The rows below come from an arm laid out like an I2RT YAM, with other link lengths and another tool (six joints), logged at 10 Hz.
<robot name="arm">
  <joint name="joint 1" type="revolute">
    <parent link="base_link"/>
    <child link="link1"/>
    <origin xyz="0 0 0.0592" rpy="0 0 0"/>
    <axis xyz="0 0 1"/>
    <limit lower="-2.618" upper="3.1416"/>
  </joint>
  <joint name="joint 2" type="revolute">
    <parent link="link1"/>
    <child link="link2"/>
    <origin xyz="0.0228 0.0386 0.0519" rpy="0 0 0"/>
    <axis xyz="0 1 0"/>
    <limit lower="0" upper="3.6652"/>
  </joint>
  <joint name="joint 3" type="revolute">
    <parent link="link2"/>
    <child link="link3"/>
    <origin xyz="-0.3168 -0.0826 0" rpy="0 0 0"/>
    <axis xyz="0 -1 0"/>
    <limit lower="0" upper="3.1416"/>
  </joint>
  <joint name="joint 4" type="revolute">
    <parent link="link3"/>
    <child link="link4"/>
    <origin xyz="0.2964 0.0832 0.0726" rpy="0 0 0"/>
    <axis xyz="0 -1 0"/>
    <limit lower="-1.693" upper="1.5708"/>
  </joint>
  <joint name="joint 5" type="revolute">
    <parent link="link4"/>
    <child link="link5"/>
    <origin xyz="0.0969 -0.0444 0.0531" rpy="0 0 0"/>
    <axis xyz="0 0 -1"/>
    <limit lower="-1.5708" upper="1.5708"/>
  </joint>
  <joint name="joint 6" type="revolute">
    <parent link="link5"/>
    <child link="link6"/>
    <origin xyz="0.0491 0 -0.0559" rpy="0 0 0"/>
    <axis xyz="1 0 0"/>
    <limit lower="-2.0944" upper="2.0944"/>
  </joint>
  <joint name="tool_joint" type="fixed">
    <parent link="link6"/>
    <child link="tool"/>
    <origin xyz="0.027 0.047 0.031" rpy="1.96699 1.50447 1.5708"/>
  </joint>
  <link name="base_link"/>
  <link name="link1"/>
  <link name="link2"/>
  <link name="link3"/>
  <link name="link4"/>
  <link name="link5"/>
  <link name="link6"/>
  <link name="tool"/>
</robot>
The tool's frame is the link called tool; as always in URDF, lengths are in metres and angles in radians.
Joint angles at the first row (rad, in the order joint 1, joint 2, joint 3, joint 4, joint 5, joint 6):
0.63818, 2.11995, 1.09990, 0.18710, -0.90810, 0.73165
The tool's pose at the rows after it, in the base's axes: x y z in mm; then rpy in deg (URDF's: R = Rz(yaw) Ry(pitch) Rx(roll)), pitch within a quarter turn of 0, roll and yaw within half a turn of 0:
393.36, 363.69, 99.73, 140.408, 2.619, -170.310
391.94, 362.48, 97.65, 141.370, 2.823, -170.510
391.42, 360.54, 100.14, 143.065, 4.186, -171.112
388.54, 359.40, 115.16, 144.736, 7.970, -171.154
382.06, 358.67, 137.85, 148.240, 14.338, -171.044
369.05, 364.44, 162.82, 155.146, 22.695, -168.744
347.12, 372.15, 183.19, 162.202, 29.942, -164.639
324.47, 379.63, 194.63, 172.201, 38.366, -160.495
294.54, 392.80, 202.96, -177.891, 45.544, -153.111
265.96, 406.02, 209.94, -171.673, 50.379, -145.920
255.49, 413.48, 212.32, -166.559, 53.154, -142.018
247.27, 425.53, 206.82, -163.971, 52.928, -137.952
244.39, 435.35, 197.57, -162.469, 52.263, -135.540
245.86, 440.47, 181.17, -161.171, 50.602, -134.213
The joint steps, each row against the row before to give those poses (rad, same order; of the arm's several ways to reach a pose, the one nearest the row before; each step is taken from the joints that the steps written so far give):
-0.01076, 0.00465, -0.00003, -0.00910, 0.00610, -0.00451
-0.00003, -0.00308, -0.00458, -0.01235, 0.01532, -0.01230
-0.00154, -0.01530, -0.00307, -0.02295, 0.03522, -0.02450
0.00155, -0.04288, -0.00462, -0.02762, 0.04603, -0.04747
0.00765, -0.06898, -0.00771, -0.04277, 0.09003, -0.07656
0.02754, -0.07822, 0.00767, -0.07827, 0.14240, -0.11658
0.04445, -0.07822, -0.01218, -0.04768, 0.13232, -0.09671
0.05825, -0.07366, -0.03983, 0.01217, 0.19630, -0.07977
0.07819, -0.05834, -0.03988, 0.03370, 0.16115, -0.07979
0.07044, -0.03687, -0.03071, 0.04599, 0.08162, -0.05836
0.03551, -0.00931, -0.00928, 0.03074, 0.07055, -0.03072
0.02766, 0.02602, 0.01836, -0.00146, 0.00924, -0.02457
0.01538, 0.03528, 0.01687, 0.00459, 0.00310, -0.01385
0.00308, 0.04139, 0.00768, 0.00308, 0.00307, -0.00765

